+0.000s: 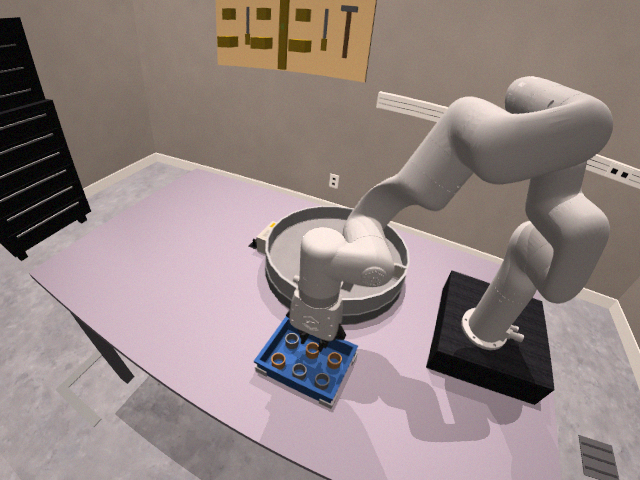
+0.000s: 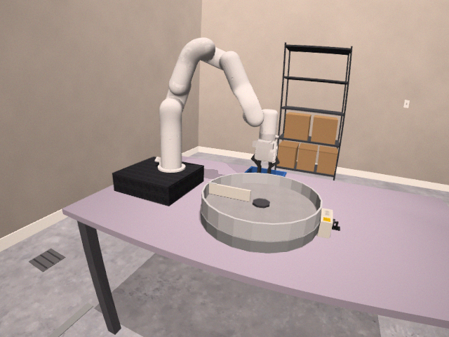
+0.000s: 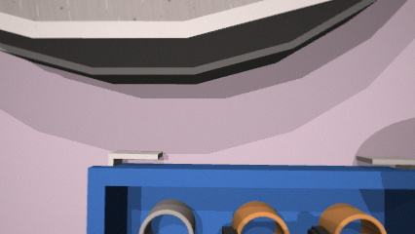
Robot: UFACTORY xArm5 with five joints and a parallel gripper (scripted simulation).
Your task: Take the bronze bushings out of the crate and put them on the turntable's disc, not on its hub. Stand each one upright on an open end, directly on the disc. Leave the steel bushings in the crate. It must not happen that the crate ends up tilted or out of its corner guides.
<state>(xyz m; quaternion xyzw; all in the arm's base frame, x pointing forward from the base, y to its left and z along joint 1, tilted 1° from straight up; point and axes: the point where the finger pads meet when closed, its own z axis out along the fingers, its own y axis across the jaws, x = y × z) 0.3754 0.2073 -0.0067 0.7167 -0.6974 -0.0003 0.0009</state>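
The blue crate is 3 cm to the left of my hand and 5 cm below it. The rest, counted from my hand: turntable disc 8 cm ahead, 31 cm to the right, 2 cm below.
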